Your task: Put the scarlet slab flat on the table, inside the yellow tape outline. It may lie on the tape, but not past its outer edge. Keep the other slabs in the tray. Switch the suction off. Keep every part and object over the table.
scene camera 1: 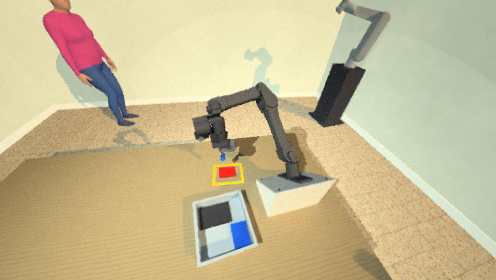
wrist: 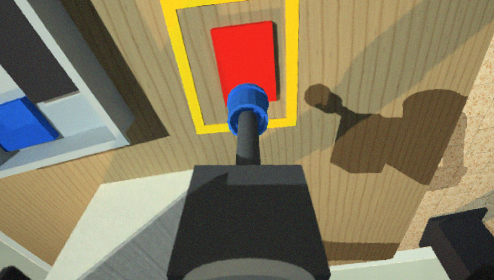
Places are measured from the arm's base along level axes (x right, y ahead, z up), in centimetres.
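Where they show: end effector, tool point: (scene camera 1: 223, 158) (wrist: 247, 102); arm's base, origin of the base link: (scene camera 1: 293, 178).
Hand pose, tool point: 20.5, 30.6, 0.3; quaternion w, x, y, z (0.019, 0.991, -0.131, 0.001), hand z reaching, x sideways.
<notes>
Things, the pixels of their top centre, and the offset from my tool point, as dx, dy, dz.
- scarlet slab, middle of its top: (wrist: 246, 68) (scene camera 1: 227, 171) -0.5, -1.6, -10.8
- tray, middle of its top: (scene camera 1: 222, 222) -28.4, +6.0, -6.7
- black slab, middle of its top: (wrist: 21, 40) (scene camera 1: 215, 214) -22.8, +8.6, -10.3
- blue slab, middle of its top: (wrist: 12, 128) (scene camera 1: 240, 234) -34.0, -0.3, -10.3
The scarlet slab (scene camera 1: 227, 172) (wrist: 245, 60) lies flat on the table, inside the yellow tape outline (scene camera 1: 228, 184) (wrist: 291, 65), with wood showing between its visible edges and the tape. In the wrist view the cup hides its near left corner. My gripper, a blue suction cup (scene camera 1: 223, 158) (wrist: 248, 109), is open, holds nothing and hangs in the air above the table, apart from the slab. The tray (scene camera 1: 249, 219) (wrist: 95, 80) holds a black slab (scene camera 1: 215, 215) (wrist: 35, 60) and a blue slab (scene camera 1: 241, 235) (wrist: 27, 124).
The arm's white base box (scene camera 1: 295, 199) stands right of the tape outline and the tray. Behind the table are a person in a pink top (scene camera 1: 75, 40) and a second arm (scene camera 1: 372, 37) on a black pedestal (scene camera 1: 339, 92). The table's far edge lies beyond the cup.
</notes>
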